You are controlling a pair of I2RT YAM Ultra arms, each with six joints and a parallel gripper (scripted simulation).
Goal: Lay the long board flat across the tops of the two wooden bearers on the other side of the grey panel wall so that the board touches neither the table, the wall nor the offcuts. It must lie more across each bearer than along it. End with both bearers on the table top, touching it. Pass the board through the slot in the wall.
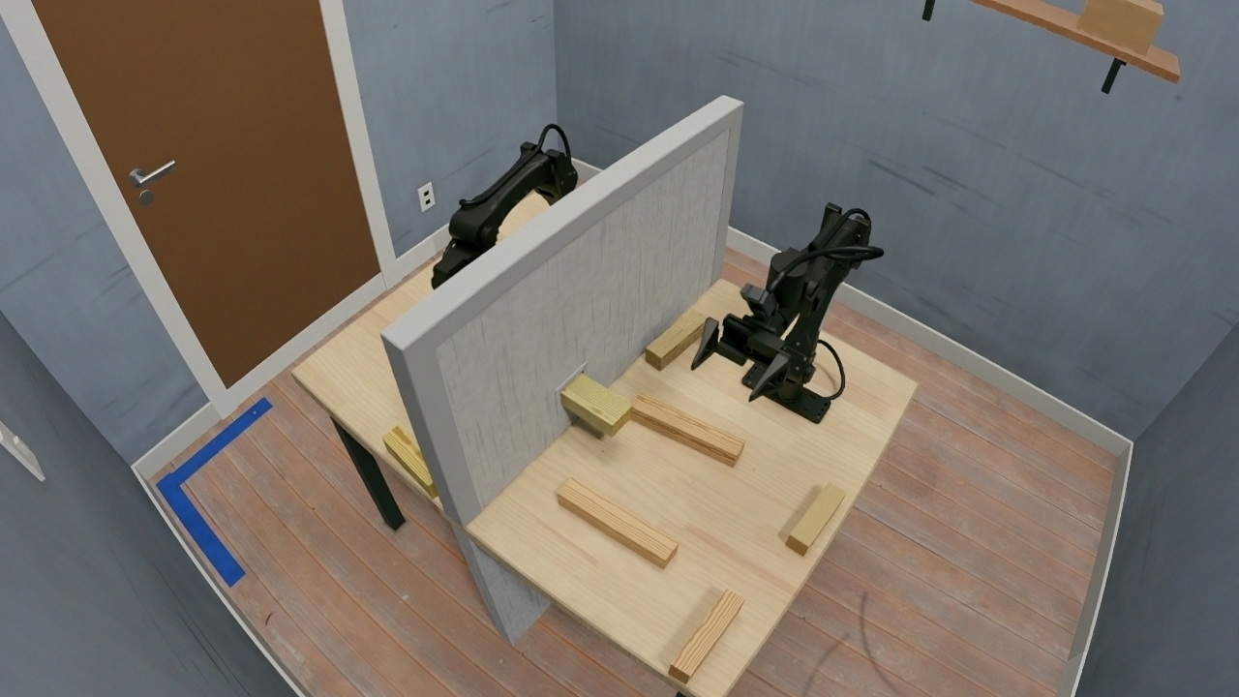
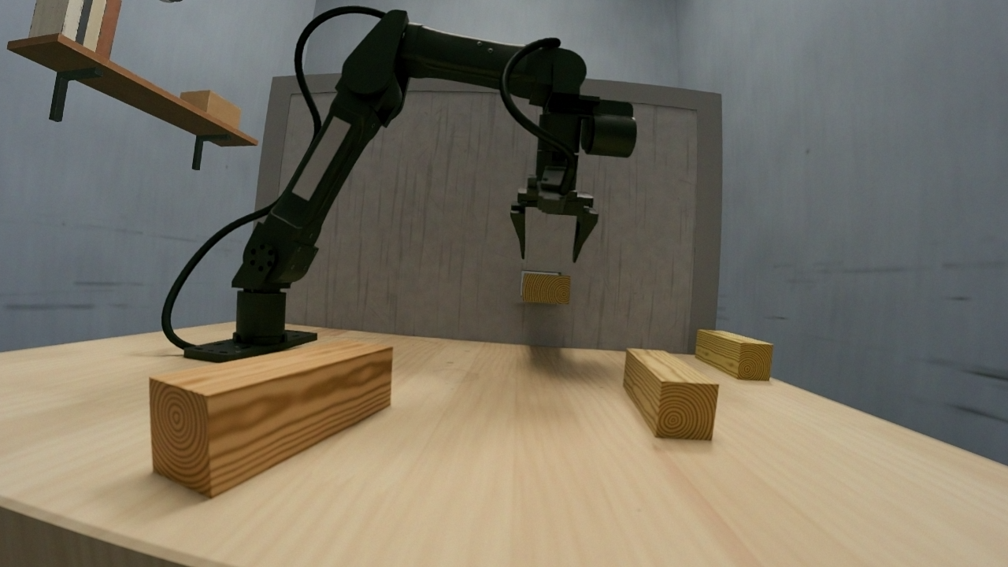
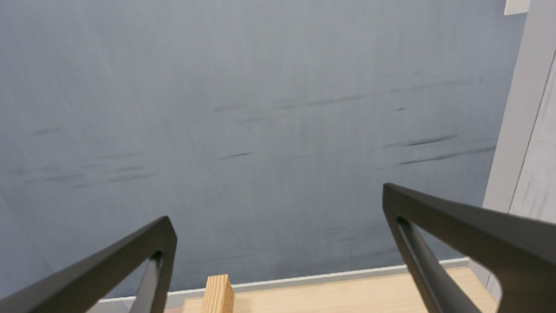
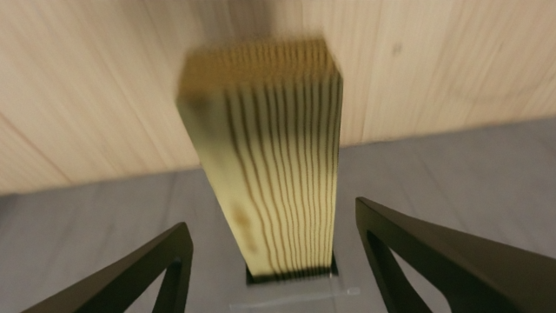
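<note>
The long pale board is 2 cm behind my left hand, 37 cm to the right of it and 31 cm below it. Also, from my left hand: wooden bearer 11 cm ahead, 10 cm to the right, 39 cm below; thick block 16 cm behind, 84 cm to the right, 39 cm below.
</note>
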